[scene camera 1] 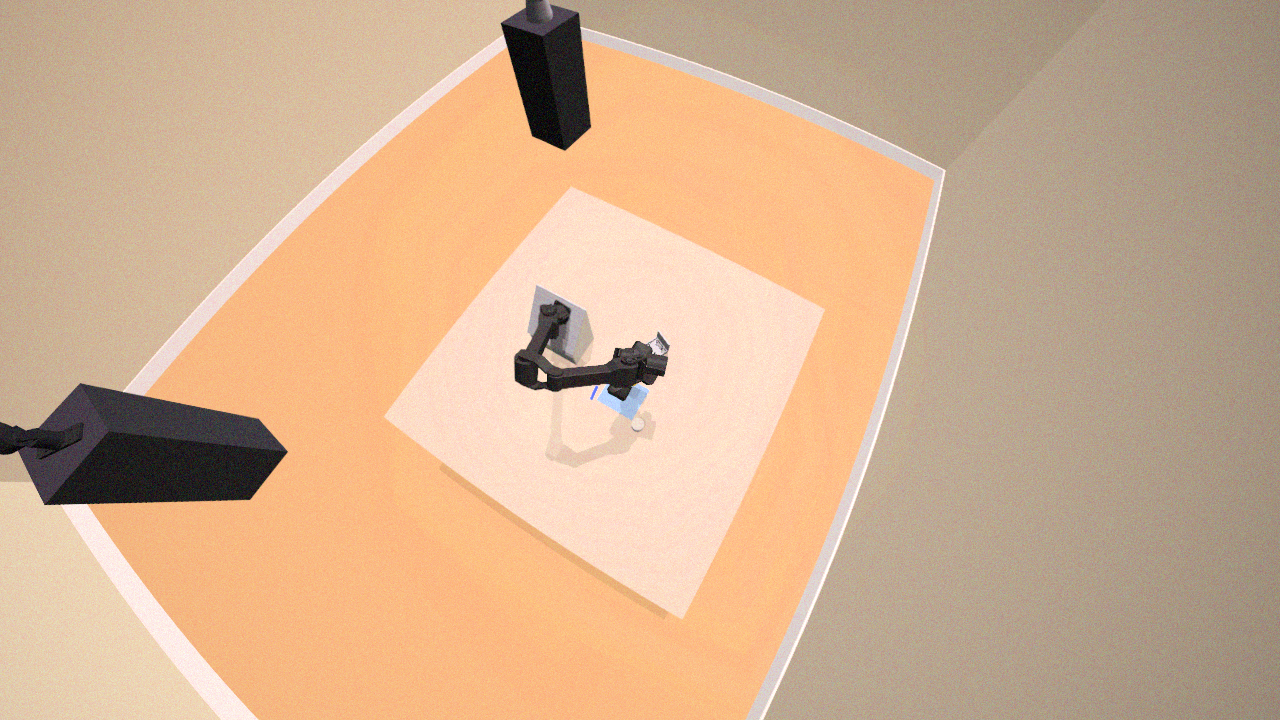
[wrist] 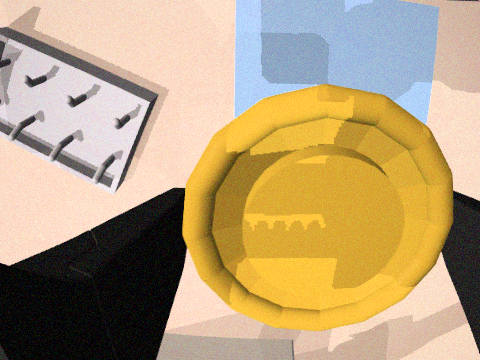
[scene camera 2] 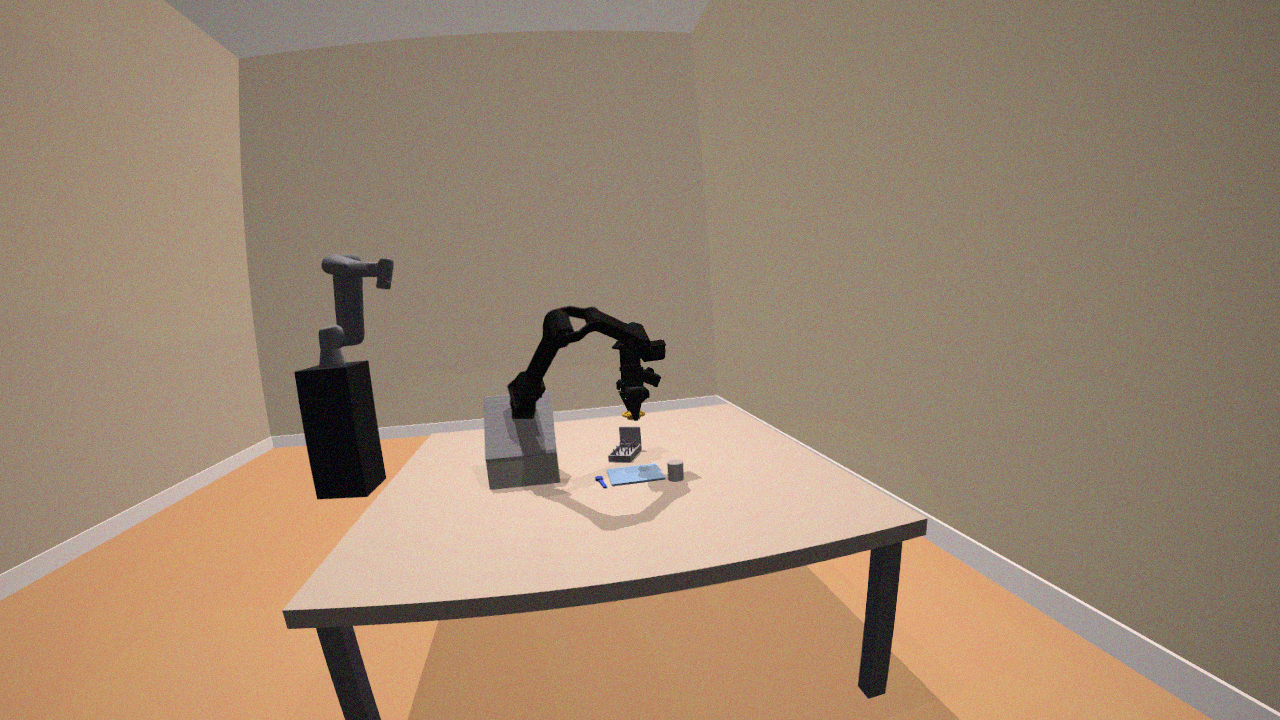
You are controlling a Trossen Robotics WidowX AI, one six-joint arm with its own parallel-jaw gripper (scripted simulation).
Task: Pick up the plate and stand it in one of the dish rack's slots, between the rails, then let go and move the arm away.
Scene:
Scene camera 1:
light blue mat: 628, 408
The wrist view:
my gripper: 318, 206
yellow plate: 315, 209, held by my gripper
dish rack: 71, 113
light blue mat: 394, 55
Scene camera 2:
my gripper: 633, 417
dish rack: 630, 445
light blue mat: 651, 472

